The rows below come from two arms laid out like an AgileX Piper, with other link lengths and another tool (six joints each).
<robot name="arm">
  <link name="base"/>
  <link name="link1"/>
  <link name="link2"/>
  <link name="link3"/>
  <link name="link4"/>
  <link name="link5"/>
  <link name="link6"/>
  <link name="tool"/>
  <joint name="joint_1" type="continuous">
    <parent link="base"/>
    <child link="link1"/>
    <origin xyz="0 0 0.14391" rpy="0 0 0"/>
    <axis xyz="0 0 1"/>
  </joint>
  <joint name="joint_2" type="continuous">
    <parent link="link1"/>
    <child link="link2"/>
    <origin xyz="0 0 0" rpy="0 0 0"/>
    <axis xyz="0 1 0"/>
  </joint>
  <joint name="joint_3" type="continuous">
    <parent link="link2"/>
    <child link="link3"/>
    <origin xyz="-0.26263 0 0.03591" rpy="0 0 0"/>
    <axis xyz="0 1 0"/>
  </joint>
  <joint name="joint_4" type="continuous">
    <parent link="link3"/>
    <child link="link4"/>
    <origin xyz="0.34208 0 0.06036" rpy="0 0 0"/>
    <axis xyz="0.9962 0 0.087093"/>
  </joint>
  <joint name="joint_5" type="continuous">
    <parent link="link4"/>
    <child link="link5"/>
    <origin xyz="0 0 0" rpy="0 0 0"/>
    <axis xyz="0 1 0"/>
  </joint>
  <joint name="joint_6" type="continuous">
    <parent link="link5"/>
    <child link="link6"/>
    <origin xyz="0.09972 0 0.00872" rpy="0 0 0"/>
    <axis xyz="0.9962 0 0.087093"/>
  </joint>
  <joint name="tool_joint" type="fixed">
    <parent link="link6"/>
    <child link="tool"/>
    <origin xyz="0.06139 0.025 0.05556" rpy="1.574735 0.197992 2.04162"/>
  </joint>
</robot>
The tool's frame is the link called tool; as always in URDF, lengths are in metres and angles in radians. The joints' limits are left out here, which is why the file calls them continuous.
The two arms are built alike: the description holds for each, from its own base.
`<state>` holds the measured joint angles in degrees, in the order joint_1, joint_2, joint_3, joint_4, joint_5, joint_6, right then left.
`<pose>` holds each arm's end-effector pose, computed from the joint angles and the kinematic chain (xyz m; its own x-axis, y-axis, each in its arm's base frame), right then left.
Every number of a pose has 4 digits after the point.
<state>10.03 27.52 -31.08 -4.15 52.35 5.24 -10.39 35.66 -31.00 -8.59 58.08 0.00</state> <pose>0.2710 0.0612 0.3000 -0.5276 0.8259 0.1990 0.6574 0.2486 0.7114 0.2811 -0.0438 0.2423 -0.2075 0.9631 0.1713 0.8644 0.0985 0.4930</pose>
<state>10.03 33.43 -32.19 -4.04 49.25 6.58 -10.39 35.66 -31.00 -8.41 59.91 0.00</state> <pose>0.2911 0.0643 0.2888 -0.5107 0.8296 0.2258 0.6823 0.2312 0.6935 0.2774 -0.0434 0.2383 -0.1975 0.9625 0.1860 0.8795 0.0902 0.4672</pose>
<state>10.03 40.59 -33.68 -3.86 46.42 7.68 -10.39 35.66 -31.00 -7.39 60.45 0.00</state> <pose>0.3136 0.0681 0.2709 -0.4897 0.8330 0.2575 0.7190 0.2188 0.6596 0.2766 -0.0412 0.2373 -0.1952 0.9590 0.2056 0.8824 0.0802 0.4636</pose>
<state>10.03 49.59 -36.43 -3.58 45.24 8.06 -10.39 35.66 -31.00 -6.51 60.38 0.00</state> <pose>0.3379 0.0726 0.2454 -0.4617 0.8368 0.2943 0.7754 0.2196 0.5921 0.2771 -0.0394 0.2376 -0.1963 0.9558 0.2191 0.8805 0.0735 0.4682</pose>
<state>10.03 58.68 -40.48 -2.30 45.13 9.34 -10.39 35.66 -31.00 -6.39 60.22 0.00</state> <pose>0.3625 0.0776 0.2235 -0.4138 0.8405 0.3498 0.8302 0.1908 0.5238 0.2775 -0.0391 0.2379 -0.1973 0.9554 0.2199 0.8791 0.0730 0.4711</pose>
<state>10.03 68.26 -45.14 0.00 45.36 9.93 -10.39 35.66 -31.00 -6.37 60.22 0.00</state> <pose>0.3876 0.0848 0.1976 -0.3606 0.8378 0.4099 0.8803 0.1605 0.4464 0.2775 -0.0391 0.2379 -0.1973 0.9553 0.2203 0.8790 0.0729 0.4712</pose>
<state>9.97 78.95 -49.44 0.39 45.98 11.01 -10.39 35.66 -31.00 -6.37 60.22 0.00</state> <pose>0.4096 0.0878 0.1541 -0.2905 0.8479 0.4435 0.9315 0.1446 0.3338 0.2775 -0.0391 0.2379 -0.1973 0.9553 0.2203 0.8790 0.0729 0.4712</pose>
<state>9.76 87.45 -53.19 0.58 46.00 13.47 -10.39 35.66 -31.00 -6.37 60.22 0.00</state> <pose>0.4273 0.0872 0.1185 -0.2124 0.8590 0.4658 0.9621 0.1005 0.2534 0.2775 -0.0391 0.2379 -0.1973 0.9553 0.2203 0.8790 0.0729 0.4712</pose>
